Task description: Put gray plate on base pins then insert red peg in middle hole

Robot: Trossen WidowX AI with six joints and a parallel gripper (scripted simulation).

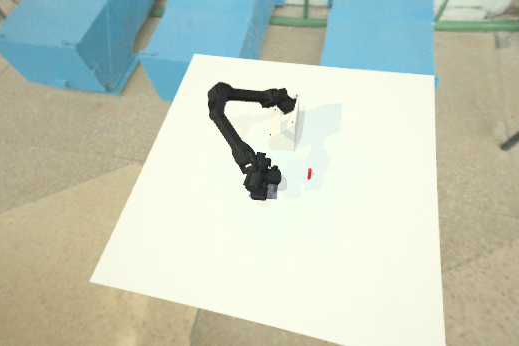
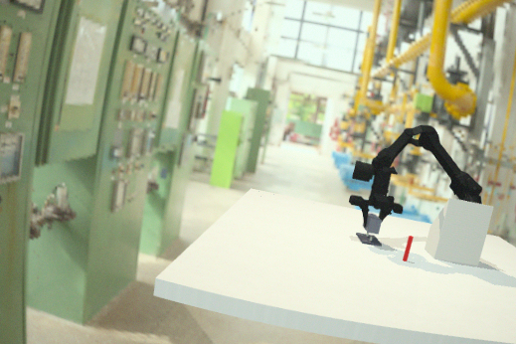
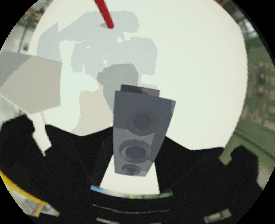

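Now: the dark base 4 cm below my gripper tip. Also, from my gripper tip: red peg 11 cm behind, 18 cm to the left; gray plate 3 cm above.
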